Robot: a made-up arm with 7 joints.
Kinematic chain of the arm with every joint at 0, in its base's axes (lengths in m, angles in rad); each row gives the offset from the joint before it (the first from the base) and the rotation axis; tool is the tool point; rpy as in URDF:
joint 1: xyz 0 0 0.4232 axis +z
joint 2: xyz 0 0 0 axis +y
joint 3: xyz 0 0 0.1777 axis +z
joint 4: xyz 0.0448 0 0 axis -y
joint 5: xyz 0.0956 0 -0.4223 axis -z
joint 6: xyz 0 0 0 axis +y
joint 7: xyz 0.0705 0 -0.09 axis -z
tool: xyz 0 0 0 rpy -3.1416 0 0
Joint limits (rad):
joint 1: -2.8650..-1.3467
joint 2: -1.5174..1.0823
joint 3: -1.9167..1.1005
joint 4: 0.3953..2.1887
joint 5: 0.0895..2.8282
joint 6: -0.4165..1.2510
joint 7: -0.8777..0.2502
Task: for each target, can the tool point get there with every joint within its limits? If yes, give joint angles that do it. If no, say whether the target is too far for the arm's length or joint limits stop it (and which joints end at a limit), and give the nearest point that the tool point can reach.
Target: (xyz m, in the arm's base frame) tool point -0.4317 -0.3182 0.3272
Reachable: yes | joints -2.6861 0.0989 0.1746 0.9760 1.8834 0.6783 -0.2611
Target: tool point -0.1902 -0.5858 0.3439
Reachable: yes | joints -2.1477 0.6217 0.4020 1.6599 2.1209 0.0026 -0.4605
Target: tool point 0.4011 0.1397 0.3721
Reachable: no: joint limits stop it (at a limit: joint 1, joint 2, joint 3, joint 6) | nearest point 0.4298 0.1362 0.2241 | short by 0.151 m
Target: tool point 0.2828 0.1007 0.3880
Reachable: no: joint limits stop it (at a limit: joint 2, joint 3, joint 4, joint 6) | nearest point 0.3375 0.1202 0.2162 | short by 0.181 m
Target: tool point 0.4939 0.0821 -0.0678
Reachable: no: joint limits stop it (at a limit: joint 1, joint 2, joint 5) | nearest point 0.3865 0.0209 0.0712 | short by 0.186 m
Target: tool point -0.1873 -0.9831 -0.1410
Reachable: no: too far | nearest point -0.1157 -0.6072 0.1418 | short by 0.476 m
